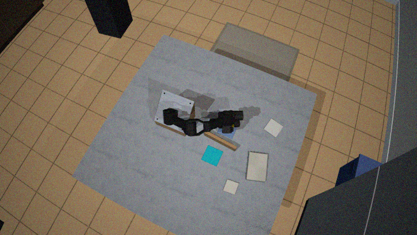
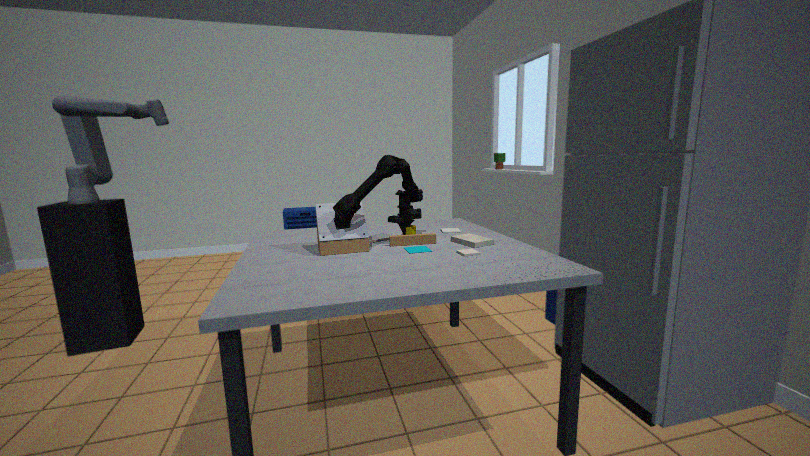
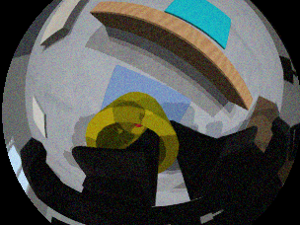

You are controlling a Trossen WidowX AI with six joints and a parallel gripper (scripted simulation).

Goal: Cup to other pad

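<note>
Right now my gripper tip is 4 cm above the blue pad, 2 cm to the right of it and 2 cm short of it. Round my gripper tip: yellow cup: 2 cm ahead, 1 cm to the left; then cyan pad: 19 cm to the right, 4 cm below, 1 cm behind; then wooden bar: 9 cm to the right, 2 cm below, 1 cm ahead.
</note>
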